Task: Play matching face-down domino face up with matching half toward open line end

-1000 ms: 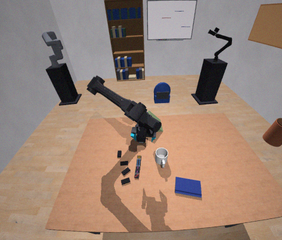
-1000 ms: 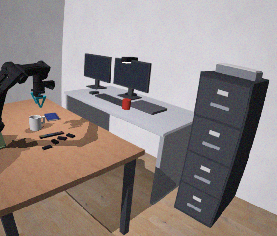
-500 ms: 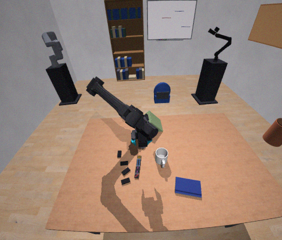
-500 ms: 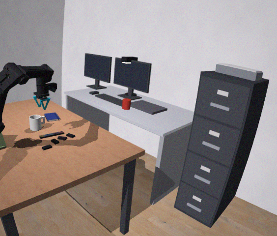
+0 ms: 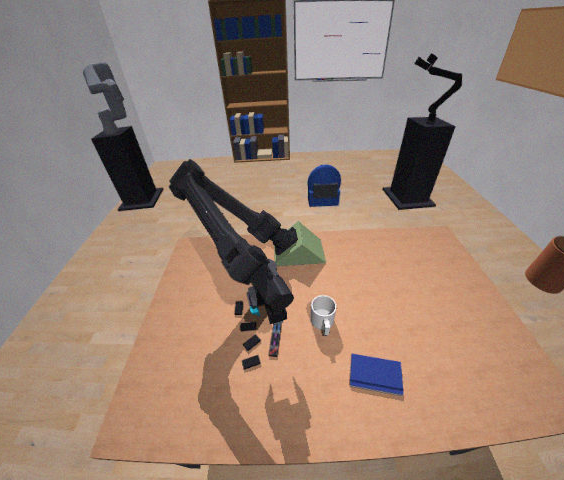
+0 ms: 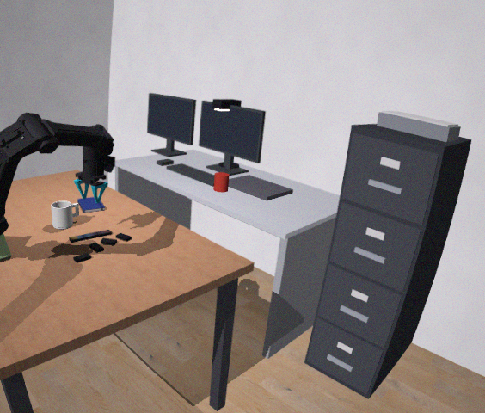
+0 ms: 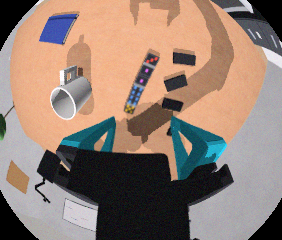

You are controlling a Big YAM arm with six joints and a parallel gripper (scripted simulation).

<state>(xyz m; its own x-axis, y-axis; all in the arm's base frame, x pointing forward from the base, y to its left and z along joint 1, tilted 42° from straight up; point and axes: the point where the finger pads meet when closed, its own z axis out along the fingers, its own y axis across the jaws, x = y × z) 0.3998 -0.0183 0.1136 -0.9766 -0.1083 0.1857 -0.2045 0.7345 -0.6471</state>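
My gripper is now 15 cm above the domino, 9 cm short of it and 8 cm to the left of it. From my hand the other things lie so: blue book (30 cm to the left, 17 cm ahead, 15 cm below).
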